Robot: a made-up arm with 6 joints.
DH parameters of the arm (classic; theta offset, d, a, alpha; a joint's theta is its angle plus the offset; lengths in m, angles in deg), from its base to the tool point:
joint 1: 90 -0.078 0.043 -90
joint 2: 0 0.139 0.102 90
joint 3: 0 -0.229 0.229 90
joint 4: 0 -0.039 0.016 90
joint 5: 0 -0.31 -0.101 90
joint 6: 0 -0.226 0.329 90
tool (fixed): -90 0.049 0 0
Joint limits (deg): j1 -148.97..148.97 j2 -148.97..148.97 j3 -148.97..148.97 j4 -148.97..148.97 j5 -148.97..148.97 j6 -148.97..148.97
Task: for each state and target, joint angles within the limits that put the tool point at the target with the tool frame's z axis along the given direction. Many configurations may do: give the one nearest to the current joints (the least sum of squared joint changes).
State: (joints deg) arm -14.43 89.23 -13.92 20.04 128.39 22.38
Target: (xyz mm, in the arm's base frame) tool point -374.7 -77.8 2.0 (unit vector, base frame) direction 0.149 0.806 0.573
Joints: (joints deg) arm -27.89 124.88 -32.48 41.18 148.97 33.64
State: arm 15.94 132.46 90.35 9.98 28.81 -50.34
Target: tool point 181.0 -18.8 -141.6 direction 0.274 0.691 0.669
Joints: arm 4.02 109.36 42.28 55.00 65.93 -21.59
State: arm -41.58 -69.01 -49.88 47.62 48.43 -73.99
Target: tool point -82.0 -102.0 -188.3 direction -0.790 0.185 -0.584
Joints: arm -41.33 -89.60 -28.74 39.43 39.25 -33.08
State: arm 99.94 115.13 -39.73 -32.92 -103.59 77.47
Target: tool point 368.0 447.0 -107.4 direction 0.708 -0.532 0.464
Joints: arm 127.78 148.17 -8.89 -17.50 -90.95 123.17
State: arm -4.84 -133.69 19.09 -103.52 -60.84 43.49
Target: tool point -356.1 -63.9 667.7 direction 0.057 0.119 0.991
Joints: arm 30.59 -145.22 -14.74 -148.85 -87.60 1.29
